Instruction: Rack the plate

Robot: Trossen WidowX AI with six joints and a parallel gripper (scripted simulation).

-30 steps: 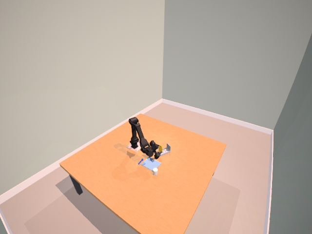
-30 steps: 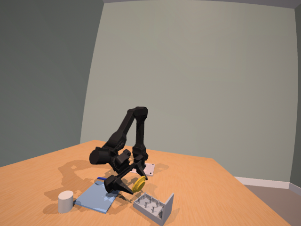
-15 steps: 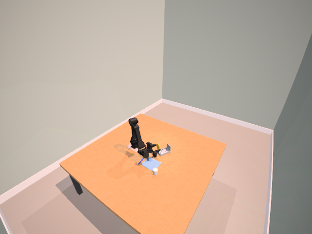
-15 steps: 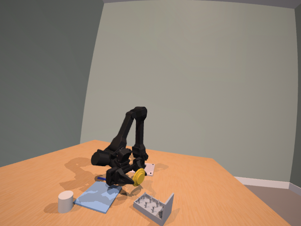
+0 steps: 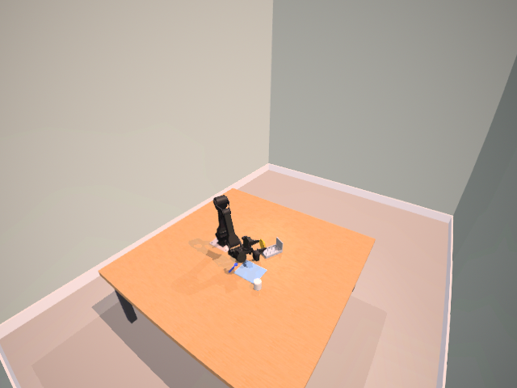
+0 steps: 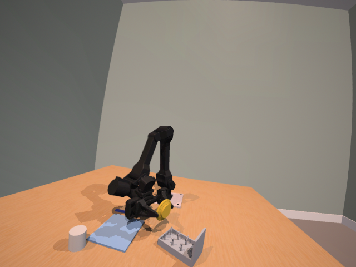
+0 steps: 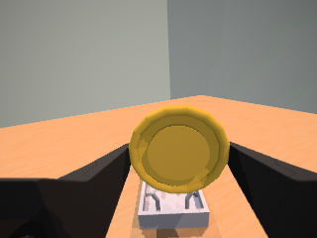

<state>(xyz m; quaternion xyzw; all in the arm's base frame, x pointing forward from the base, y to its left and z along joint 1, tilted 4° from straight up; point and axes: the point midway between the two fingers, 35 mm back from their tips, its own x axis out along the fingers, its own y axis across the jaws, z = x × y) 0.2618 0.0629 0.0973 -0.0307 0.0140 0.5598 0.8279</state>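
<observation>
My gripper tip is now 2 cm short of the grey dish rack, 6 cm to the right of it and 8 cm above it. From my gripper tip the other things lie so: light blue mat 3 cm ahead, 15 cm to the right, 10 cm below; yellow plate 1 cm to the right; blue spoon 7 cm behind, 19 cm to the right, 10 cm below.
</observation>
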